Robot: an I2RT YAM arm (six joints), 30 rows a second.
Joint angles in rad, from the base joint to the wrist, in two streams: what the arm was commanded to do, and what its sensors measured. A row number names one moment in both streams.
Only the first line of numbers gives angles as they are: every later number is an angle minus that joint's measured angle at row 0.
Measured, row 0:
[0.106 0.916 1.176 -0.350 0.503 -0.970]
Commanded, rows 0 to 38:
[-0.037 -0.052 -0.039 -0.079 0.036 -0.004]
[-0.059 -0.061 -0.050 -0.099 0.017 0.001]
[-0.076 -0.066 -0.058 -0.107 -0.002 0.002]
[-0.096 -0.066 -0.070 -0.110 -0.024 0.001]
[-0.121 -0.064 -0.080 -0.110 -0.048 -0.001]
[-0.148 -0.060 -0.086 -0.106 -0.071 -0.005]
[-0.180 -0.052 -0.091 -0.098 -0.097 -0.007]
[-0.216 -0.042 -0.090 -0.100 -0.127 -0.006]
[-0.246 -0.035 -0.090 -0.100 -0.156 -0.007]
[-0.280 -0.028 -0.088 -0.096 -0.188 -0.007]
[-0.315 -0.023 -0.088 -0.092 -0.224 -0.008]
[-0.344 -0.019 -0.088 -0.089 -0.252 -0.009]
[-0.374 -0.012 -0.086 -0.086 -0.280 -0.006]
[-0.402 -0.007 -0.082 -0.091 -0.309 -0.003]
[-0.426 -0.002 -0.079 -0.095 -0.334 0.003]
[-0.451 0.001 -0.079 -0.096 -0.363 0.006]
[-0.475 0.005 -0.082 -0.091 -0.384 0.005]
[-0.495 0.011 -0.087 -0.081 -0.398 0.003]
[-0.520 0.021 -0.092 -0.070 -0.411 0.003]
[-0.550 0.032 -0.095 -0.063 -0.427 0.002]
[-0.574 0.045 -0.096 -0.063 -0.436 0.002]
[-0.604 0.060 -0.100 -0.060 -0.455 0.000]
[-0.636 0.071 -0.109 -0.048 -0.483 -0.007]
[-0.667 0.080 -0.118 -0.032 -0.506 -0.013]
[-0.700 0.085 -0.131 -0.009 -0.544 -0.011]
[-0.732 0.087 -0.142 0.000 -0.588 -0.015]
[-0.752 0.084 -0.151 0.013 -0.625 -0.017]
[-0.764 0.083 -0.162 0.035 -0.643 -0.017]
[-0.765 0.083 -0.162 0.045 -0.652 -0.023]
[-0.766 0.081 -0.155 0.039 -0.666 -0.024]
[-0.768 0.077 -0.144 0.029 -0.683 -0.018]
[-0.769 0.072 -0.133 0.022 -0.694 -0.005]
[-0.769 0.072 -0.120 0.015 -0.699 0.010]
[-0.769 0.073 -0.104 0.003 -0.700 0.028]
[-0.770 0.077 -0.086 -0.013 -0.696 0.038]
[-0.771 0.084 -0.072 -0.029 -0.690 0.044]
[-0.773 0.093 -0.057 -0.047 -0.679 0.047]
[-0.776 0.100 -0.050 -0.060 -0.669 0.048]
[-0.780 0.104 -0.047 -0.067 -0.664 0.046]
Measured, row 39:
[-0.771 0.095 -0.087 -0.035 -0.637 0.020]
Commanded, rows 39 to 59:
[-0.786 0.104 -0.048 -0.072 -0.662 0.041]
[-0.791 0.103 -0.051 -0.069 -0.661 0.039]
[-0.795 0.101 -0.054 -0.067 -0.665 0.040]
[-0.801 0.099 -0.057 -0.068 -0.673 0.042]
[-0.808 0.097 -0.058 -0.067 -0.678 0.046]
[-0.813 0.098 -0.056 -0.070 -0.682 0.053]
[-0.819 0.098 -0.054 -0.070 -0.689 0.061]
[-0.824 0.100 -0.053 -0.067 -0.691 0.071]
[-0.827 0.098 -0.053 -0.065 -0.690 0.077]
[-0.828 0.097 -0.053 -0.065 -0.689 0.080]
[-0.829 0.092 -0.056 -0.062 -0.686 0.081]
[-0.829 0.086 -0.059 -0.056 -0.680 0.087]
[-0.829 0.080 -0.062 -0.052 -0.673 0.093]
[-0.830 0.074 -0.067 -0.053 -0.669 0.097]
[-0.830 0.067 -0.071 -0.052 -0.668 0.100]
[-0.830 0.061 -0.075 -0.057 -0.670 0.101]
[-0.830 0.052 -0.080 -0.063 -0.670 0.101]
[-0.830 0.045 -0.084 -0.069 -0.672 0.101]
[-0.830 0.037 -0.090 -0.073 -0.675 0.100]
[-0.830 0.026 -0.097 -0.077 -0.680 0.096]
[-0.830 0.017 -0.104 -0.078 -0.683 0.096]
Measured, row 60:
[-0.825 0.053 -0.088 -0.068 -0.659 0.081]
